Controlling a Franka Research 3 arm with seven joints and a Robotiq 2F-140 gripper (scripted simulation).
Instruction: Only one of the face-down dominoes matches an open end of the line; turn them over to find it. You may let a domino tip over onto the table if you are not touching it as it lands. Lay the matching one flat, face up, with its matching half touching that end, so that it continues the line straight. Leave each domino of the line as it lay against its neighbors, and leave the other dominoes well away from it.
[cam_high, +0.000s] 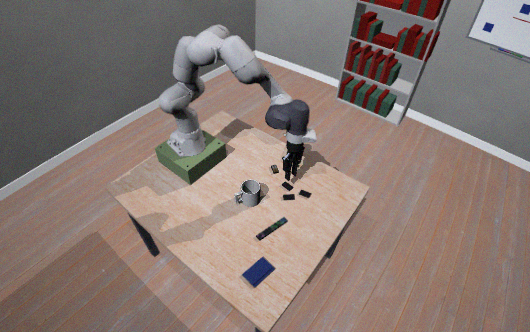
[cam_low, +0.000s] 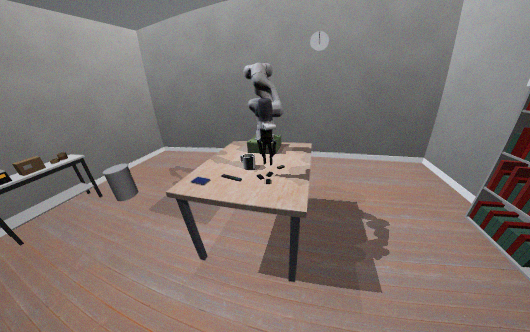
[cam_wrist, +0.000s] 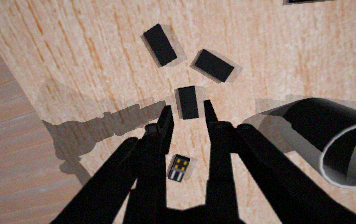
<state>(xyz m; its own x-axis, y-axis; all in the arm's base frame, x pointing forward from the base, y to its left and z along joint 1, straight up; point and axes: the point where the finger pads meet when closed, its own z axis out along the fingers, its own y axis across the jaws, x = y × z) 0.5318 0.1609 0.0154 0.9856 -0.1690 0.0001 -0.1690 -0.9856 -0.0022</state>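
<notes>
My hand is 1 cm past the black domino and 11 cm above it. Also, from my hand: blue book: 16 cm ahead, 46 cm to the right, 12 cm below; grey mug: 11 cm behind, 18 cm to the right, 8 cm below.
</notes>
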